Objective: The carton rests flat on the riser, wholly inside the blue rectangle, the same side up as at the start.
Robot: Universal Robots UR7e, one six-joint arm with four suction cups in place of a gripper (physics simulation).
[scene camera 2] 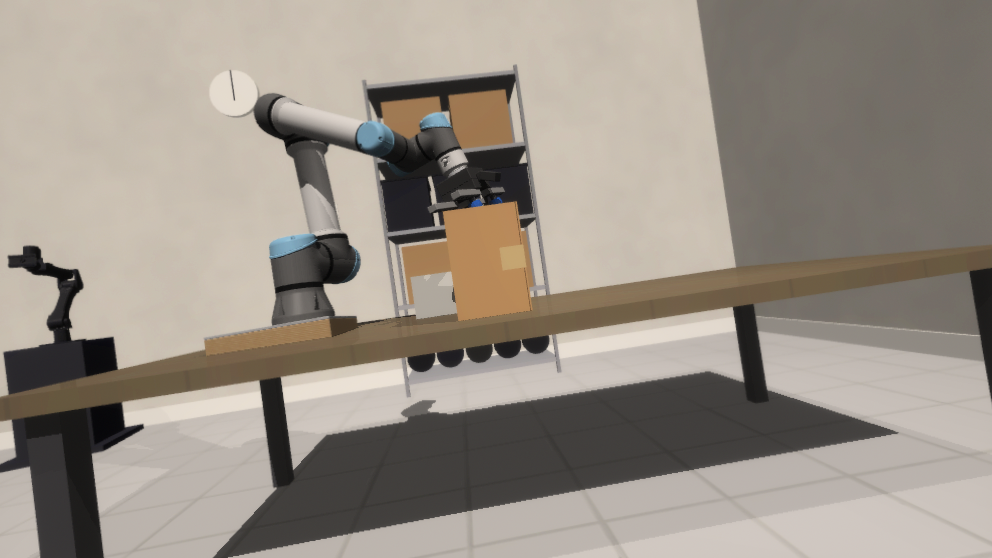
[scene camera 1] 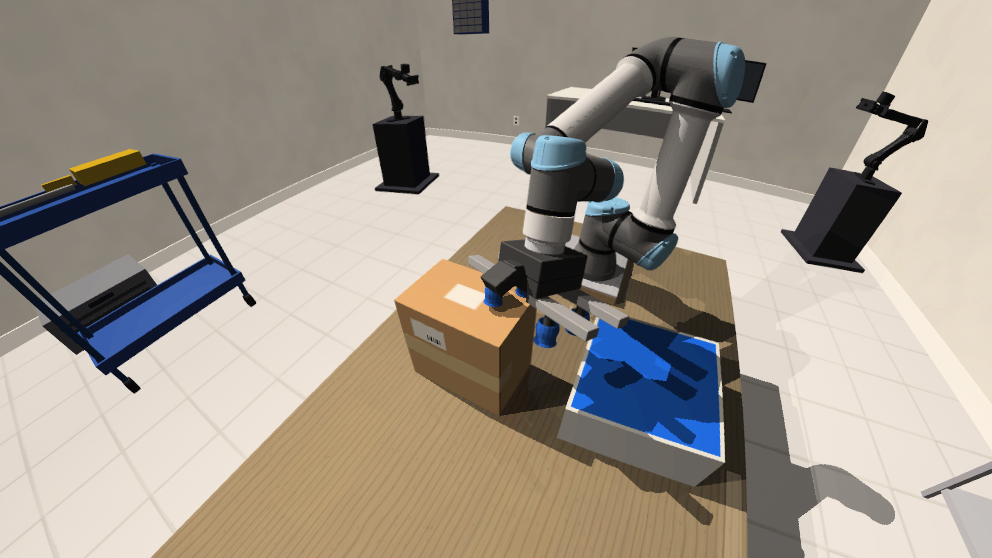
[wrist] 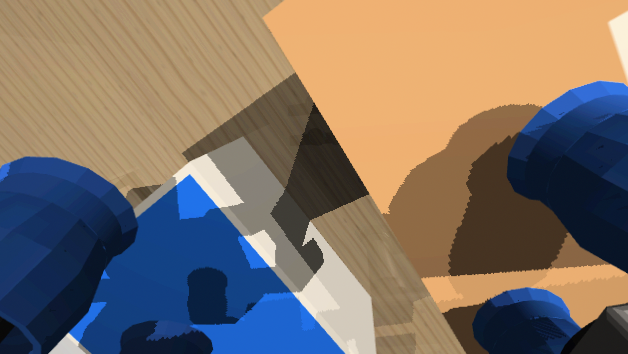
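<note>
The brown carton (scene camera 1: 451, 326) (scene camera 2: 485, 264) (wrist: 417, 88) stands upright on the wooden table (scene camera 1: 347, 472) (scene camera 2: 693, 291), its pale label on top. The white riser (scene camera 1: 623, 444) (wrist: 342, 299) with the blue rectangle (scene camera 1: 665, 409) (wrist: 197, 246) sits just to its right, with a narrow gap between them. My suction gripper (scene camera 1: 527, 312) (scene camera 2: 475, 200) sits at the carton's right top edge. Two cups (wrist: 580, 162) rest on the carton's top; the other two hang past the edge, over the gap and the riser's corner.
A blue cart (scene camera 1: 90, 190) stands on the floor at the left. A shelf rack (scene camera 2: 444, 81) with boxes stands behind the table. Black camera stands (scene camera 1: 402, 148) (scene camera 1: 843, 215) are at the back and right. The arm's base is at the table's far end.
</note>
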